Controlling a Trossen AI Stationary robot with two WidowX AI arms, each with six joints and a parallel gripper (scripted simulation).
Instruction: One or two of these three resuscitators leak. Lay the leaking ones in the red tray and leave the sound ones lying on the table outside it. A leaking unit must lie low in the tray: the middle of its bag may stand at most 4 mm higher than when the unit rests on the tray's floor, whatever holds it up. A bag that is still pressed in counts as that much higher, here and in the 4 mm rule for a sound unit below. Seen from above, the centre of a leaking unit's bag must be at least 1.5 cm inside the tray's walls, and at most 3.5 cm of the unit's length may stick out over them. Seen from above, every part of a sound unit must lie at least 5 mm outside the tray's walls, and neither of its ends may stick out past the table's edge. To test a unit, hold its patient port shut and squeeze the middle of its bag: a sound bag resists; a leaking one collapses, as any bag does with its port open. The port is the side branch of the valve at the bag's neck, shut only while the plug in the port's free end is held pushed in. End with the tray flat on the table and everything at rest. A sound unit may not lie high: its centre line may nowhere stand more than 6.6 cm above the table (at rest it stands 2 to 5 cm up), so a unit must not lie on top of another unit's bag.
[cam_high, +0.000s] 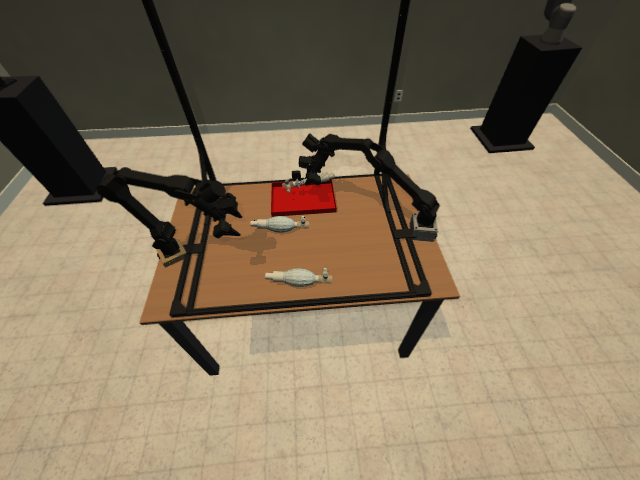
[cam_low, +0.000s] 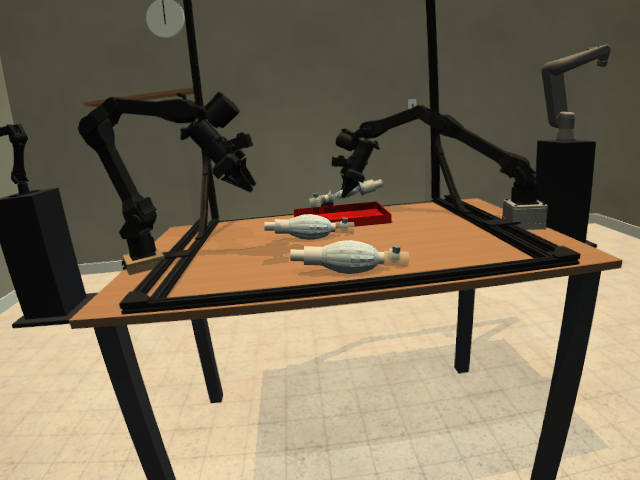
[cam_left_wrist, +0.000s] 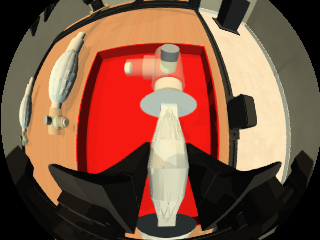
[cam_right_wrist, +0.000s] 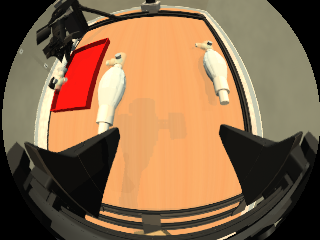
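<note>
My left gripper is now 9 cm above the red tray, 4 cm to the left of it and 4 cm short of it.
</note>
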